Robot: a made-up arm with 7 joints.
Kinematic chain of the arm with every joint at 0, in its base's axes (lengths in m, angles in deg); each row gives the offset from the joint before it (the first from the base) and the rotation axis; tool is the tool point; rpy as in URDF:
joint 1: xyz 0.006 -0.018 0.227 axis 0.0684 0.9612 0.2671
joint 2: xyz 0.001 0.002 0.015 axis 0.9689 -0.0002 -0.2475
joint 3: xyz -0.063 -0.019 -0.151 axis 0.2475 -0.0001 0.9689
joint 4: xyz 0.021 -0.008 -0.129 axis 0.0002 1 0
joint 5: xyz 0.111 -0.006 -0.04 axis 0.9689 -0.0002 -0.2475
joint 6: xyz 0.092 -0.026 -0.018 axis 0.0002 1 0
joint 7: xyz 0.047 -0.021 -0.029 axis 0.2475 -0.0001 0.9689
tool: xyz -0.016 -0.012 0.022 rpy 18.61 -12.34 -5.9
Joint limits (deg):
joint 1: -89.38..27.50
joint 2: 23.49..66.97
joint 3: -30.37..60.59
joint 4: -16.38..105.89
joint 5: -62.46..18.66
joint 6: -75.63..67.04
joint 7: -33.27..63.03
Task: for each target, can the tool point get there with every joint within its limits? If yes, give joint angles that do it. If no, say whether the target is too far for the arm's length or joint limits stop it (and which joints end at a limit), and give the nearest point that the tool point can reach.
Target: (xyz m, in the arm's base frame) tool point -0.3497 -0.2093 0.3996
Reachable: no: joint limits stop it (at a limit: joint 1, joint 2, joint 4, joint 7) | nearest point -0.0145 0.1710 0.4237 | short by 0.508 m
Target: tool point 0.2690 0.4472 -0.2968
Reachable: no: too far | nearest point 0.2000 0.3278 -0.1580 | short by 0.196 m
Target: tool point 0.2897 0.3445 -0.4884
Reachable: no: too far | nearest point 0.1895 0.2192 -0.2344 | short by 0.300 m
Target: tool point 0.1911 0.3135 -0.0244
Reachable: yes | joints 6.55 63.58 11.42 32.08 -25.53 -38.04 53.72
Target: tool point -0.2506 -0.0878 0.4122
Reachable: no: joint limits stop it (at a limit: joint 1, joint 2, joint 4, joint 7) | nearest point -0.0165 0.1728 0.4237 | short by 0.351 m
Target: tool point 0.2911 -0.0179 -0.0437
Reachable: yes | joints -27.74 40.00 -22.62 -0.16 2.48 -9.34 -22.80
